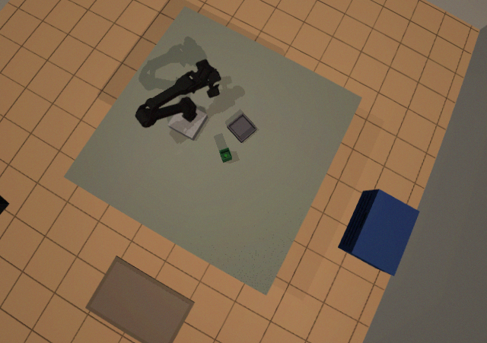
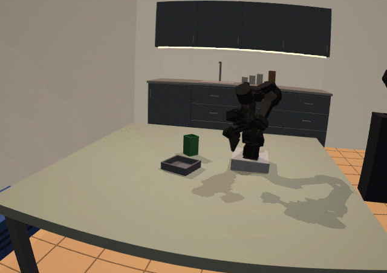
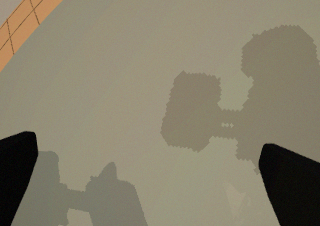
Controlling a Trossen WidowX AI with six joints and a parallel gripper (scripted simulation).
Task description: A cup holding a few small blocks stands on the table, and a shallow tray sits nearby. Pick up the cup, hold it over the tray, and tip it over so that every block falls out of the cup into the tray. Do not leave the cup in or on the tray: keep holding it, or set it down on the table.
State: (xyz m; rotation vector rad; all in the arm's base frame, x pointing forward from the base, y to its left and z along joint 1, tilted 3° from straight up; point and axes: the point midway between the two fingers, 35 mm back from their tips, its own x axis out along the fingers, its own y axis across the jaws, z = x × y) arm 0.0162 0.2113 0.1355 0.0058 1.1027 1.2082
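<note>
My gripper tip is 30 cm to the left of the bright green block, 30 cm short of it and 11 cm above it. From my gripper tip the other things lie so: square green cup: 30 cm to the right, 29 cm ahead, 13 cm below; shallow dark grey tray: 27 cm ahead, 16 cm below, 11 cm to the right.
</note>
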